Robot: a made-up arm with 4 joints.
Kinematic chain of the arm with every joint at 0, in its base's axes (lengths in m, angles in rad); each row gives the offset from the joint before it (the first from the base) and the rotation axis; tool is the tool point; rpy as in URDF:
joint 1: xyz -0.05 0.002 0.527 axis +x
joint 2: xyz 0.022 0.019 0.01 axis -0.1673 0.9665 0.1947
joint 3: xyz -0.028 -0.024 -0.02 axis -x
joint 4: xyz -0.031 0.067 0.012 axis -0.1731 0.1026 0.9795
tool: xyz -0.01 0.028 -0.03 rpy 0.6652 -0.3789 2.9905
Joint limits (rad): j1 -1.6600..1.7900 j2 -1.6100..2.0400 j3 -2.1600..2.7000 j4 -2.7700..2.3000
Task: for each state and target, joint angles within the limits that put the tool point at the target. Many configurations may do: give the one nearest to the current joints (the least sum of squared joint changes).
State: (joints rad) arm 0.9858 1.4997 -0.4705 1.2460
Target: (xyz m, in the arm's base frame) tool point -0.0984 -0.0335 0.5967
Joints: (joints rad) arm 0.9355 1.0425 -0.2637 1.5080
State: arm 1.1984 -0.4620 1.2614 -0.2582
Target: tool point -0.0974 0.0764 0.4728
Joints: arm 0.9562 0.2576 1.3163 -0.7982
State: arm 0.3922 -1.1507 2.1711 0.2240
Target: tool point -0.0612 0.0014 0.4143
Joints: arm 0.4738 -0.8957 2.5978 0.9248
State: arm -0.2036 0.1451 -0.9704 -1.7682
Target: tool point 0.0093 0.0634 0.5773
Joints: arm -0.4415 1.0391 -1.3977 -1.1919
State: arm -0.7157 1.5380 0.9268 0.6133
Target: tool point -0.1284 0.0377 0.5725
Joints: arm -0.7159 1.1491 0.7730 1.3520
